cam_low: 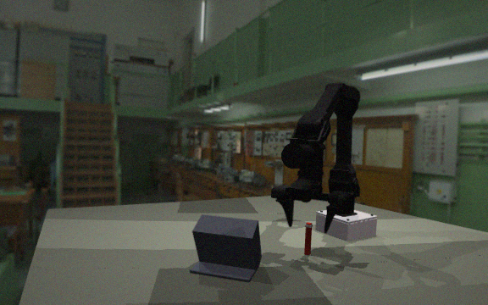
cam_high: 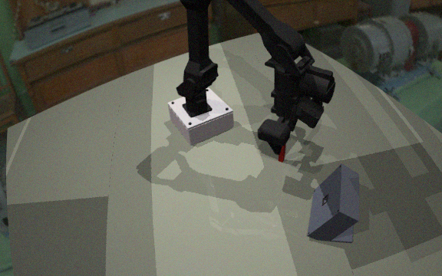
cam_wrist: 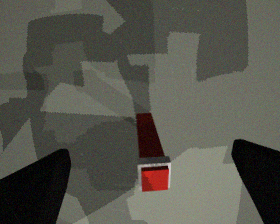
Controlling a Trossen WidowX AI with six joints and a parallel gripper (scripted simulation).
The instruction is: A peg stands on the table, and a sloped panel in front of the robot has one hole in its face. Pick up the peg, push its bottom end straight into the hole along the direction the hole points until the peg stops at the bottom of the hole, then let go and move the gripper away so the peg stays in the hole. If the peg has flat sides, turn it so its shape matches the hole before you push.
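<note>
Now: the red square peg 10 mm below my gripper tip. From my gripper tip the other things lie so: sloped dark grey-blue panel: 210 mm ahead, 10 mm to the right, 10 mm below; thin base plate: 230 mm ahead, 60 mm below, 10 mm to the left.
</note>
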